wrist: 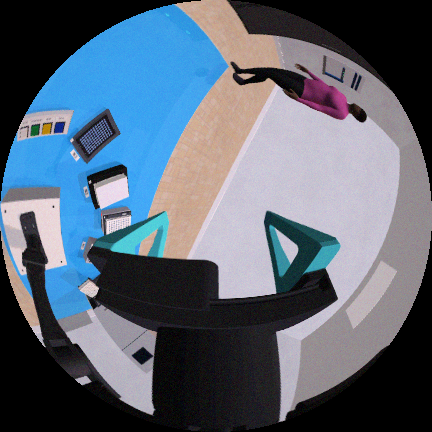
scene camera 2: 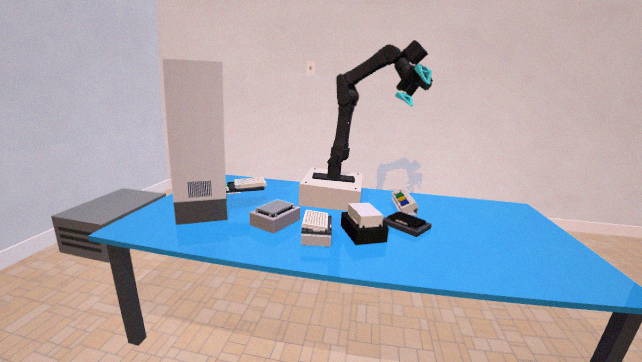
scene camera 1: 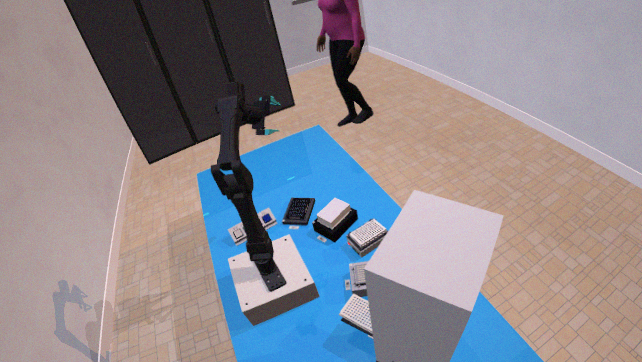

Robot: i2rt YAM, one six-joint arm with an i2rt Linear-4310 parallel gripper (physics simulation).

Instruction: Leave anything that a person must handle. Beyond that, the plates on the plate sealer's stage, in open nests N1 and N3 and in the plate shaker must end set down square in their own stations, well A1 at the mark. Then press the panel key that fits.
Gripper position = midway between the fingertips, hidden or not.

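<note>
Scene camera 2 shows the gripper [scene camera 2: 419, 95], which is open and holds nothing. In the wrist view the gripper [wrist: 215, 216] appears again, together with a tall grey box [wrist: 137, 343].
</note>
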